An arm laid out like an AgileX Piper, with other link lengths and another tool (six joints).
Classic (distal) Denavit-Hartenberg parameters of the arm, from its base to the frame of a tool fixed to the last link. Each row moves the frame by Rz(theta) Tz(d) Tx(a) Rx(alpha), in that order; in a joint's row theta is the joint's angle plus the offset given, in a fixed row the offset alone. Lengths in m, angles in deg.
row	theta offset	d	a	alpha
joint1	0	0.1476	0	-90
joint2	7.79	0	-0.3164	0
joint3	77.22	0	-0.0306	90
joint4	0	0.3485	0	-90
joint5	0	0	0	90
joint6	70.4	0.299	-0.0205	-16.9
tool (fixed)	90	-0.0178	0	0
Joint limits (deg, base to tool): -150..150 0..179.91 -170..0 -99.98..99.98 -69.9..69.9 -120..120
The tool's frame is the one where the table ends.
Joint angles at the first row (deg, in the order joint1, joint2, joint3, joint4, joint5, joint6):
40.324 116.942 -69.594 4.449 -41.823 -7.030
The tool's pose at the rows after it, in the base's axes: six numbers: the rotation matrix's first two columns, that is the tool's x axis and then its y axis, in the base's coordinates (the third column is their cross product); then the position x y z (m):
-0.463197 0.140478 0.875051 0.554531 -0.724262 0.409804 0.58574 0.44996 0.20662
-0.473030 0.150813 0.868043 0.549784 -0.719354 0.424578 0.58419 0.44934 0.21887
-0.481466 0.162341 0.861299 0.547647 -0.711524 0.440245 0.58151 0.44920 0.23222
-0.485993 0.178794 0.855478 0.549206 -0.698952 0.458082 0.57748 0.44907 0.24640
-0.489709 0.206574 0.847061 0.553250 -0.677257 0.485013 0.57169 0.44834 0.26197
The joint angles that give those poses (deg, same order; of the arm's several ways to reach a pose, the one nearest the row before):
40.323 115.723 -69.593 4.730 -40.781 -8.154
40.388 114.292 -69.593 4.978 -39.465 -9.352
40.496 112.600 -69.595 5.118 -37.686 -10.551
40.637 110.497 -69.593 5.231 -35.015 -11.903
40.785 107.841 -69.594 5.326 -31.172 -13.892

